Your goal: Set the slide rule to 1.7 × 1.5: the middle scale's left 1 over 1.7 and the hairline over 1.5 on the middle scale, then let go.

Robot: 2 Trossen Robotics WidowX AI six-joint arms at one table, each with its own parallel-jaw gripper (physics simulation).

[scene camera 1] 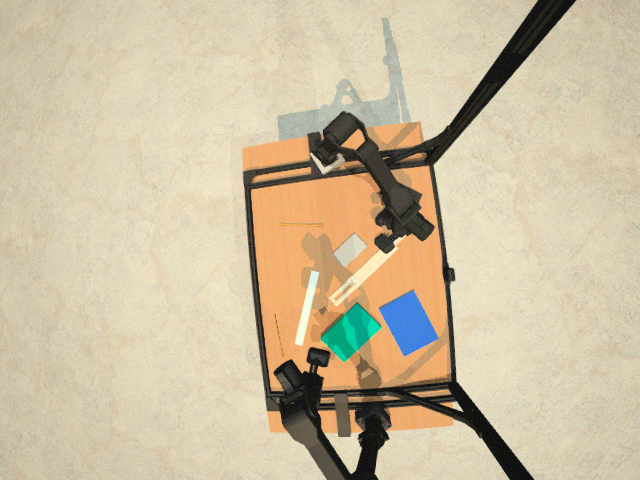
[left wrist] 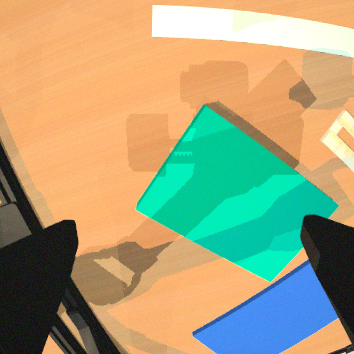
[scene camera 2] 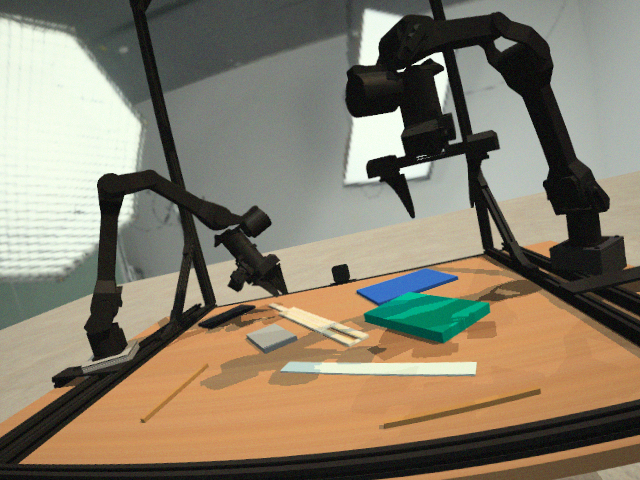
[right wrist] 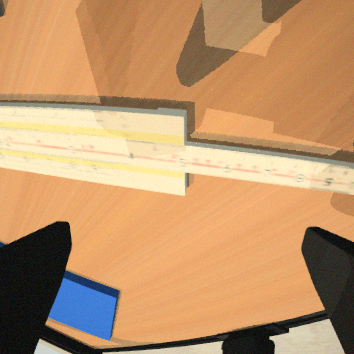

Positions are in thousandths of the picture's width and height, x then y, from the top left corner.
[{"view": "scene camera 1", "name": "left gripper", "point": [498, 766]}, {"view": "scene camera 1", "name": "right gripper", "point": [623, 505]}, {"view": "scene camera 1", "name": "cream slide rule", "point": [551, 586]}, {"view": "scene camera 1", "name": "green block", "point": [557, 682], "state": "on the table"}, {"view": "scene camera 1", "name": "blue block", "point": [643, 684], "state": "on the table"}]
